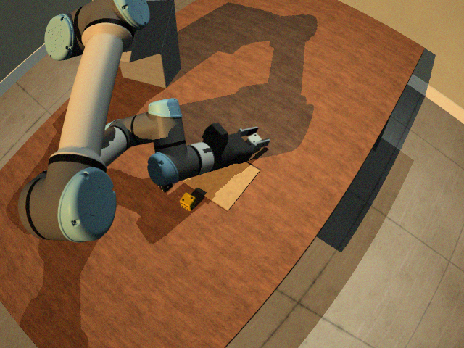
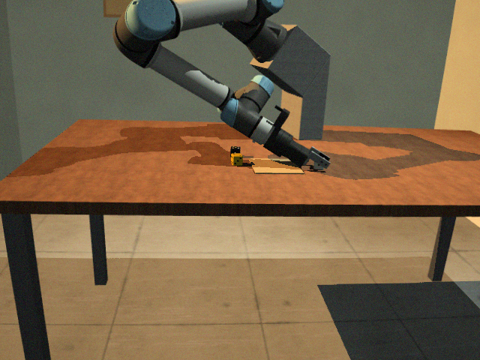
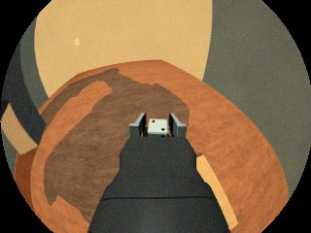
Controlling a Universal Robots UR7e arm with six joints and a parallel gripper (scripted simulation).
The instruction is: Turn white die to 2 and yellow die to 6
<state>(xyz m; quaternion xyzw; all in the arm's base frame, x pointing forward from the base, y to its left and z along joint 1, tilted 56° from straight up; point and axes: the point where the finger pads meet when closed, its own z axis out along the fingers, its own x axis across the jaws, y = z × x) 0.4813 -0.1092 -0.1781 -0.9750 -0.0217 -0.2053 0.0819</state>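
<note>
Right now the white die is 10 mm to the right of my hand and 10 mm below it. The rest, counted from my hand: yellow die 40 mm behind, 250 mm to the right, 10 mm below; tan mat 20 mm behind, 140 mm to the right, 20 mm below; black die 130 mm behind, 240 mm to the right, 10 mm below.
</note>
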